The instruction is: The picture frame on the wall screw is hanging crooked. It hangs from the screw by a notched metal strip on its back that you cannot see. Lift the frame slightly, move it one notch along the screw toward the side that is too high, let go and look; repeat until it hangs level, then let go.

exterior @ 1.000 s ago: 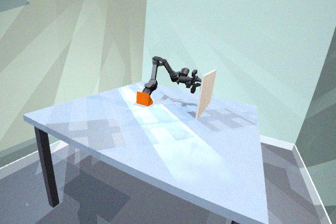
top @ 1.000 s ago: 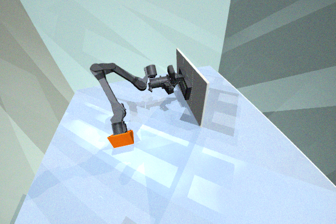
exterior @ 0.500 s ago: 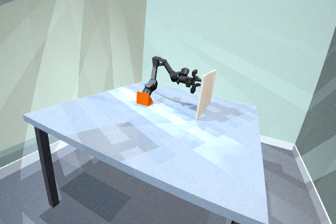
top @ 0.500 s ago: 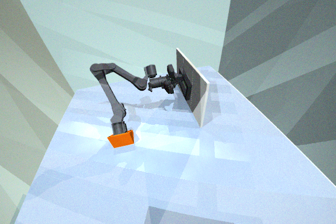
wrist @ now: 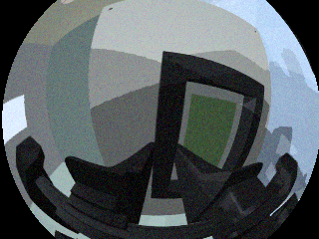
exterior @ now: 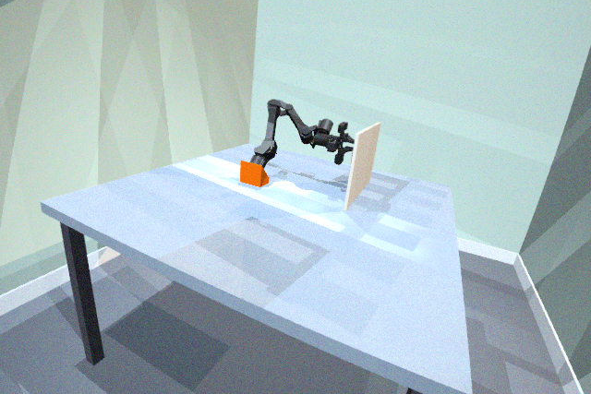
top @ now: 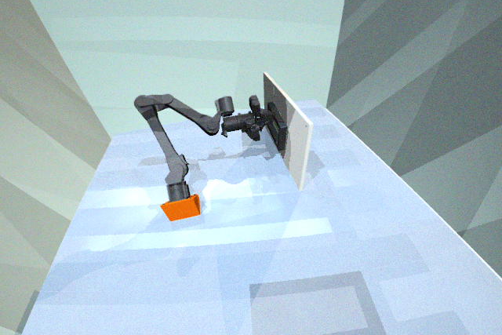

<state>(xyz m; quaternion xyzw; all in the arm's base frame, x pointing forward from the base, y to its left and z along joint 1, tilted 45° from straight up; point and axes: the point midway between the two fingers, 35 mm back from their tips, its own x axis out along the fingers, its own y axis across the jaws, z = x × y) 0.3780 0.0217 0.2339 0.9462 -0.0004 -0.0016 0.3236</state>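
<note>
The picture frame lies 1 cm ahead of my gripper tip, 1 cm to the left of it and 5 cm below it. Round my gripper tip: wall board 2 cm ahead, 1 cm to the left, 6 cm below.
</note>
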